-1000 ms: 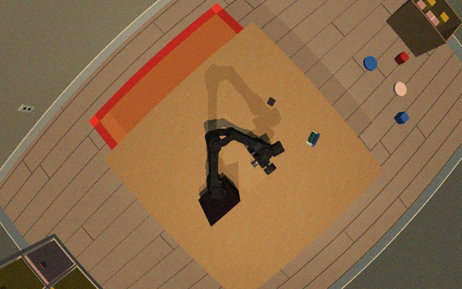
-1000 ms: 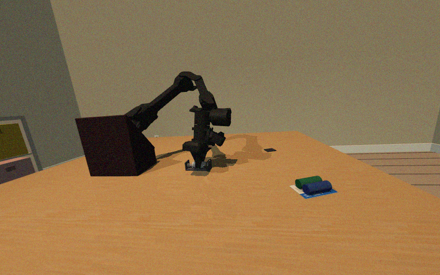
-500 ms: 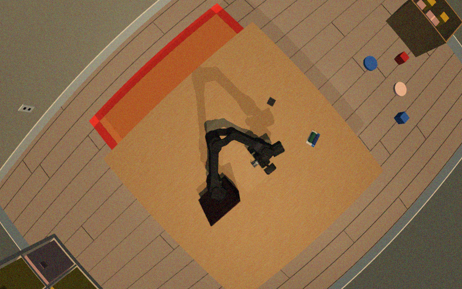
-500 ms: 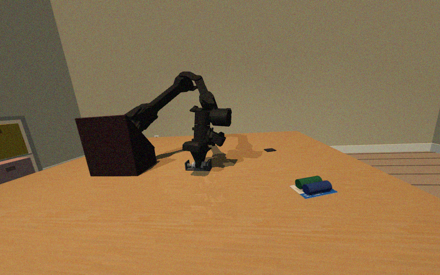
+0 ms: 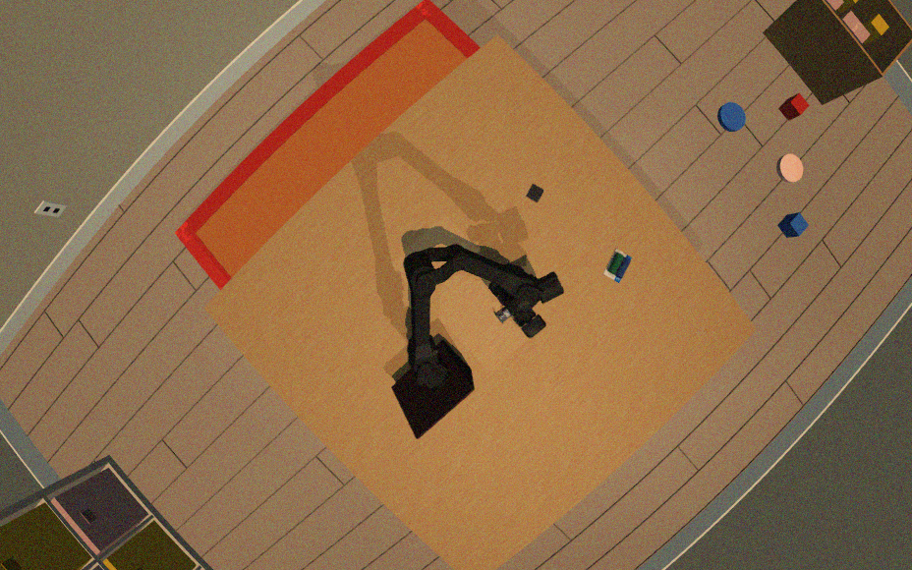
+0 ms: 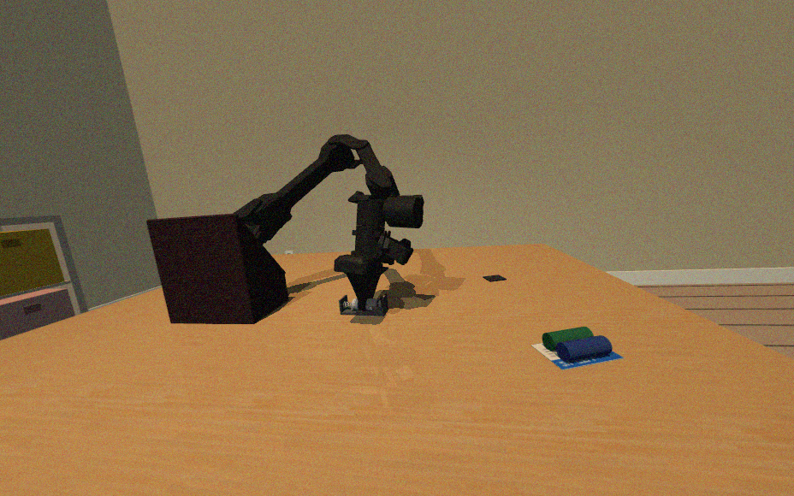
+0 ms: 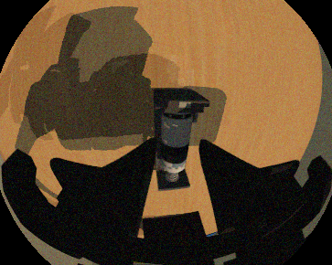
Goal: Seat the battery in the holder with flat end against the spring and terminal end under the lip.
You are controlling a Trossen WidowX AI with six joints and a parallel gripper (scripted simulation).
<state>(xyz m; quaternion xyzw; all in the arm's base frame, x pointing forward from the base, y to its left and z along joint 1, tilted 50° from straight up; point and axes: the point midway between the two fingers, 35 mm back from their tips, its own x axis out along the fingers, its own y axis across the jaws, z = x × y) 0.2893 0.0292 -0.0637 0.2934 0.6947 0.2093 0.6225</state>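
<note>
The battery is right at my gripper tip. Also, from my gripper tip: card 320 mm ahead, 150 mm to the right, 10 mm below.
</note>
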